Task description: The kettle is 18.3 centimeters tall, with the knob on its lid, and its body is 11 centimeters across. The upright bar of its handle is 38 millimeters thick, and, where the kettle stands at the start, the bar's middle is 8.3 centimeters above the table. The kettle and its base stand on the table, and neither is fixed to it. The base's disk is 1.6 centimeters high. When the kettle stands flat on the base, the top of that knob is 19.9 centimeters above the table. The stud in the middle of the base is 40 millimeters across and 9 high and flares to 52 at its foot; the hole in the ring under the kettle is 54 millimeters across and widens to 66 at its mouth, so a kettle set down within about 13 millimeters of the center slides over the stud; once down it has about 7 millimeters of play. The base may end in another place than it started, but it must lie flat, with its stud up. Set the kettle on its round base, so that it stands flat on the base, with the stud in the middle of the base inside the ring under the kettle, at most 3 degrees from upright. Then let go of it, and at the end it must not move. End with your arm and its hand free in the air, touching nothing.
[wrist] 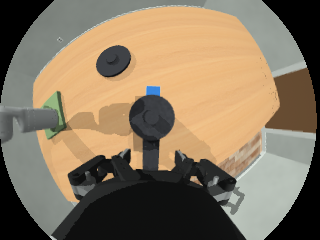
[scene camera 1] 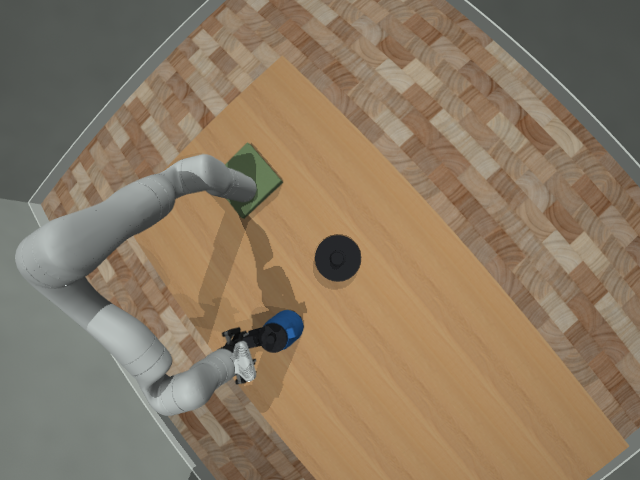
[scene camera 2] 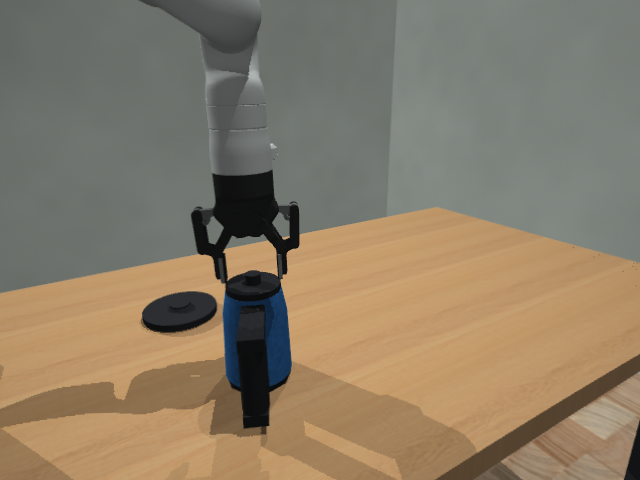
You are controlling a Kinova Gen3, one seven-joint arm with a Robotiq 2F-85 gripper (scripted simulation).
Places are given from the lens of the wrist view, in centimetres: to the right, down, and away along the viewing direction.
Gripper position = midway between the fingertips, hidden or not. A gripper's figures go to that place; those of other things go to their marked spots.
my gripper (wrist: 152, 155): -1, 6, 15
blue kettle (wrist: 159, 121): 0, 0, 19
